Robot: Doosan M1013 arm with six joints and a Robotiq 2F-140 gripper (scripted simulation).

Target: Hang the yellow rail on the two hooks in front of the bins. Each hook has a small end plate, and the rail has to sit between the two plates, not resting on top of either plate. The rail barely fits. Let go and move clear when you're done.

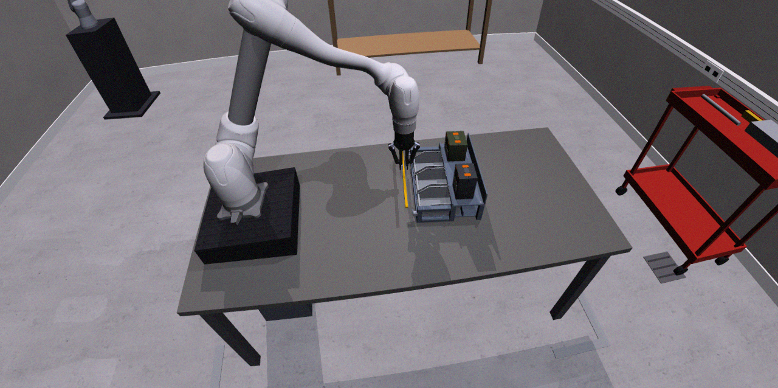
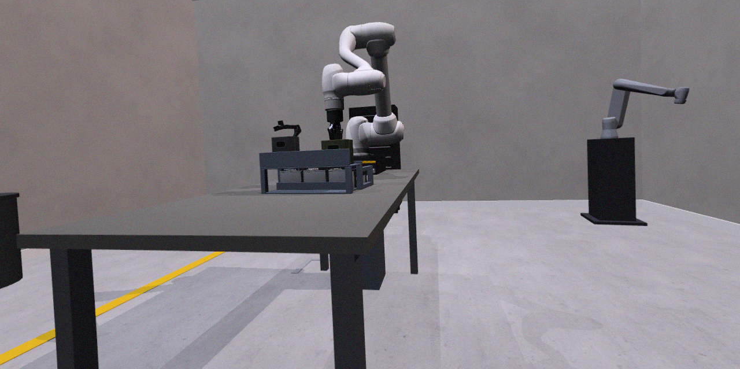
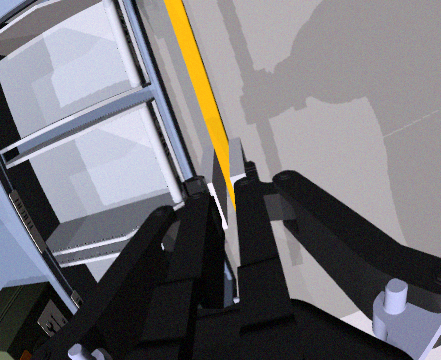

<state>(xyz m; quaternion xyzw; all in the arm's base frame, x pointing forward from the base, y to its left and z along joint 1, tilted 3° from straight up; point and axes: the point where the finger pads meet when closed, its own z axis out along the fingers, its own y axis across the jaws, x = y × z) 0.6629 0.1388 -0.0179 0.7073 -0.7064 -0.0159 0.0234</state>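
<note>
Right now my hand is 120 mm above the rack front bar and 50 mm short of it. From my hand the other things lie so: yellow rail (30 mm below).
</note>
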